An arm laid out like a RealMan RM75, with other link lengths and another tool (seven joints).
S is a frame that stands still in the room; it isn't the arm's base.
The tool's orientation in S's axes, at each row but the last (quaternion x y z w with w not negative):
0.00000, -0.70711, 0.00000, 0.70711
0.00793, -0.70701, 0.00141, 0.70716
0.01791, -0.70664, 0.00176, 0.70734
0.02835, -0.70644, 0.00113, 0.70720
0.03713, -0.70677, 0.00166, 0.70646
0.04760, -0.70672, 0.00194, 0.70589
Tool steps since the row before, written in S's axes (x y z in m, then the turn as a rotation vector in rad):
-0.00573, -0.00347, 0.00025, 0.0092, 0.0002, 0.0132
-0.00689, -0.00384, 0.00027, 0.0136, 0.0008, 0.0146
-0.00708, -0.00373, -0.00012, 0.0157, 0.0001, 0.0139
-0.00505, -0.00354, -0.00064, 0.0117, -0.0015, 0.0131
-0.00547, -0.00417, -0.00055, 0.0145, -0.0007, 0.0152
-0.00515, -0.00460, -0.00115, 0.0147, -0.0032, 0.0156
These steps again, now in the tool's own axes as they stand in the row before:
0.00025, -0.00347, 0.00573, 0.0132, 0.0002, -0.0092
0.00030, -0.00375, 0.00694, 0.0146, 0.0008, -0.0136
-0.00004, -0.00353, 0.00718, 0.0139, 0.0000, -0.0157
-0.00051, -0.00335, 0.00519, 0.0132, -0.0015, -0.0116
-0.00035, -0.00389, 0.00569, 0.0152, -0.0007, -0.0145
-0.00086, -0.00429, 0.00546, 0.0158, -0.0032, -0.0145

